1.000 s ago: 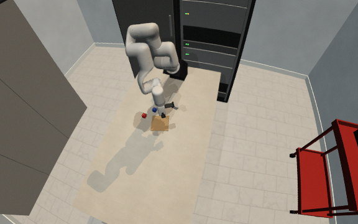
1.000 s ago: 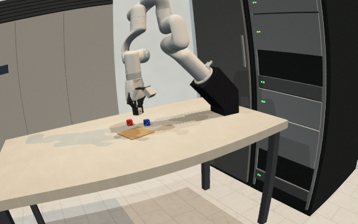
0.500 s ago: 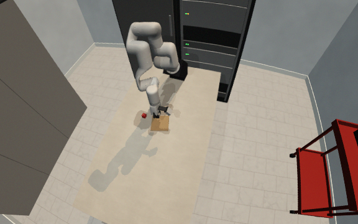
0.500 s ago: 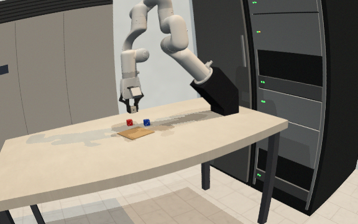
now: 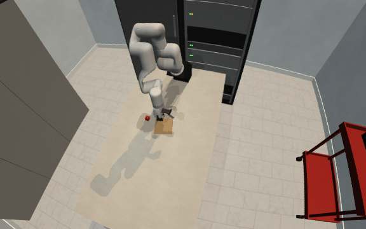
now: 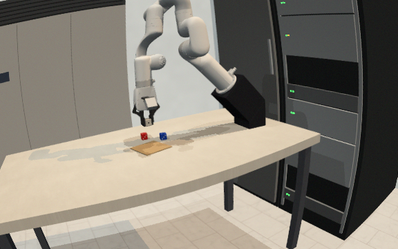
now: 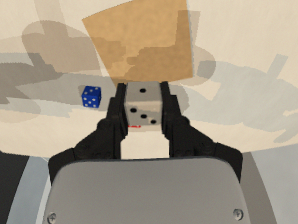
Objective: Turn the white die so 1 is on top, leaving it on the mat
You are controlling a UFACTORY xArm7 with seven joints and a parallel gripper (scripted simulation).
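Right now my hand is 12 cm above the brown mat. Round my hand: red die: 15 cm to the right, 11 cm below; then blue die: 11 cm below, 10 cm to the right, 9 cm behind; then white die: 1 cm below.
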